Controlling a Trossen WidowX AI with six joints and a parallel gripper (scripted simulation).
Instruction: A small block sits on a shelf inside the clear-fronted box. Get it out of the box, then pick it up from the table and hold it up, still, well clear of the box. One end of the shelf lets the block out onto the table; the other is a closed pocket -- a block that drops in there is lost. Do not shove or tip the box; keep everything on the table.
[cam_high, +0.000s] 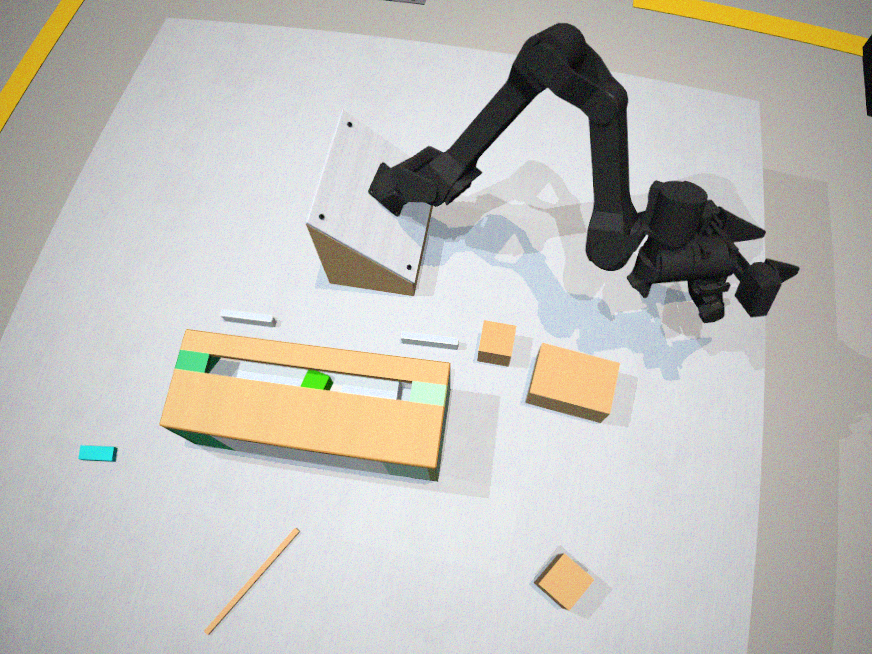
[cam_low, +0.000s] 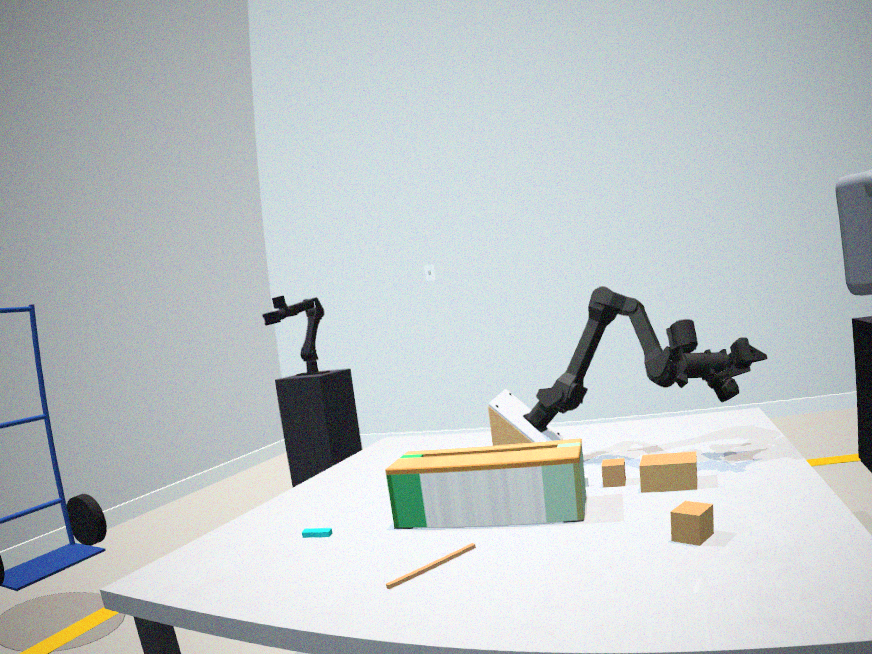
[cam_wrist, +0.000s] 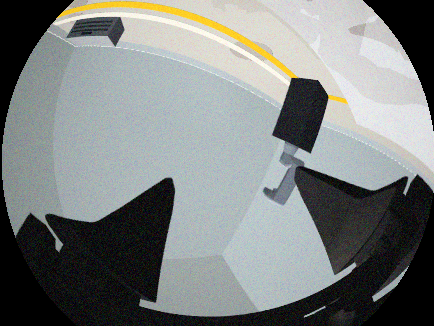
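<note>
Now: gripper tip 320 mm short of the green block, 580 mm to the left of it and 130 mm above it. The rest, counted from my gripper tip: clear-fronted box: 310 mm ahead, 590 mm to the right, 150 mm below; thin stick: 610 mm ahead, 600 mm to the right, 210 mm below.
</note>
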